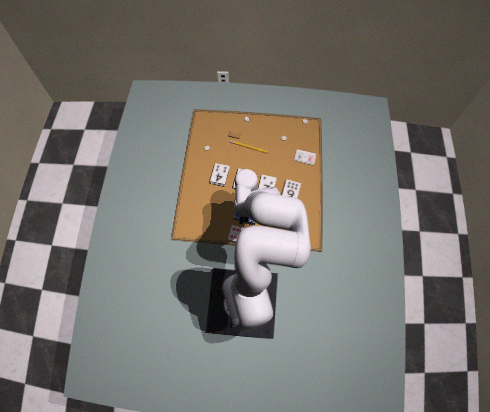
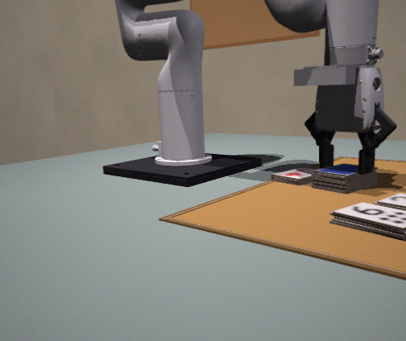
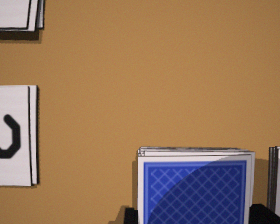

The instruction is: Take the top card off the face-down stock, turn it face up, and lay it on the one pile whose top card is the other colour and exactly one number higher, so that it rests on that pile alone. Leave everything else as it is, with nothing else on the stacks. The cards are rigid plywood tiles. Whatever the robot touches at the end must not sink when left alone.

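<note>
Now: the red 4 card 90 mm behind my hand, 20 mm to the left of it and 30 mm below it. Also, from my hand: red 2 card (10 mm below); brown mat (190 mm ahead, 10 mm to the right, 60 mm below); black 4 card (170 mm ahead, 120 mm to the left, 30 mm below).
</note>
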